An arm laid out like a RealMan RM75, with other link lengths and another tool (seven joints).
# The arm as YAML. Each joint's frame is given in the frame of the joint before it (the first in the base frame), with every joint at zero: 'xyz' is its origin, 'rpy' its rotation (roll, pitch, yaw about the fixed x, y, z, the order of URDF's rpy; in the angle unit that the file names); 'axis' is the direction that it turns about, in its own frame. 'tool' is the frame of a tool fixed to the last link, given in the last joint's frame.
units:
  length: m
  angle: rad
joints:
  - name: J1
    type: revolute
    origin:
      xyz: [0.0, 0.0, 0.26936]
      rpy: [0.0, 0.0, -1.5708]
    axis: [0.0, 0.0, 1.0]
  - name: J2
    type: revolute
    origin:
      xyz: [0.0, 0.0, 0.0]
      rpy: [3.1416, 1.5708, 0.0]
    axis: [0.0, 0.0, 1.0]
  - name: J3
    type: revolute
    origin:
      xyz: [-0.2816, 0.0, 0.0]
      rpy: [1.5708, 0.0, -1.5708]
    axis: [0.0, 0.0, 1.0]
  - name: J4
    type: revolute
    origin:
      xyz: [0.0, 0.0, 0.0]
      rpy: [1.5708, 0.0, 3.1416]
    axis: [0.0, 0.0, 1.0]
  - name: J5
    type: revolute
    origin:
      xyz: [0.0, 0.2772, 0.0]
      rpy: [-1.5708, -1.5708, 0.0]
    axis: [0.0, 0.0, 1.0]
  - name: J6
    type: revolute
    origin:
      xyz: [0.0, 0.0, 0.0]
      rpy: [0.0, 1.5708, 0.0]
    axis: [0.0, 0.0, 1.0]
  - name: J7
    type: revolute
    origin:
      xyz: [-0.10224, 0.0, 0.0]
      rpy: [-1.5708, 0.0, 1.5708]
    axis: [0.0, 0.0, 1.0]
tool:
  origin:
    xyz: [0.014, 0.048, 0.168]
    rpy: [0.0, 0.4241, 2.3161]
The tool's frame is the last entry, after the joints.
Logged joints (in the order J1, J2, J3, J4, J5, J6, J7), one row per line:
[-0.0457 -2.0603 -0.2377 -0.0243 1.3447 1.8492 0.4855]
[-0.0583 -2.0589 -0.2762 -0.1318 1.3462 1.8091 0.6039]
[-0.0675 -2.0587 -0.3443 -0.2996 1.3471 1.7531 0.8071]
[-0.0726 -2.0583 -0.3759 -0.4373 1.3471 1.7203 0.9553]
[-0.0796 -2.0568 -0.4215 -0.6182 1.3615 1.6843 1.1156]
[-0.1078 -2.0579 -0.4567 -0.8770 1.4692 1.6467 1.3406]
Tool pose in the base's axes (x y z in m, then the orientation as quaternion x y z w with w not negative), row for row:
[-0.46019 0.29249 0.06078 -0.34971 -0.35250 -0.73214 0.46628]
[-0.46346 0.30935 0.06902 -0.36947 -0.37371 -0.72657 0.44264]
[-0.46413 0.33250 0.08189 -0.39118 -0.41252 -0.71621 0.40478]
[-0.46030 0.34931 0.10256 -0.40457 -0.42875 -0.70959 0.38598]
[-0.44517 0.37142 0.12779 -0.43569 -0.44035 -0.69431 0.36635]
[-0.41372 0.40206 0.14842 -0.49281 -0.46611 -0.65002 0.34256]
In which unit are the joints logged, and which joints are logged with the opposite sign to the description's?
The joints are logged in radians. Opposite sign: J3, J4, J7.
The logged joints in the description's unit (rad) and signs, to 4 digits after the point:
[-0.0457 -2.0603 0.2377 0.0243 1.3447 1.8492 -0.4855]
[-0.0583 -2.0589 0.2762 0.1318 1.3462 1.8091 -0.6039]
[-0.0675 -2.0587 0.3443 0.2996 1.3471 1.7531 -0.8071]
[-0.0726 -2.0583 0.3759 0.4373 1.3471 1.7203 -0.9553]
[-0.0796 -2.0568 0.4215 0.6182 1.3615 1.6843 -1.1156]
[-0.1078 -2.0579 0.4567 0.8770 1.4692 1.6467 -1.3406]

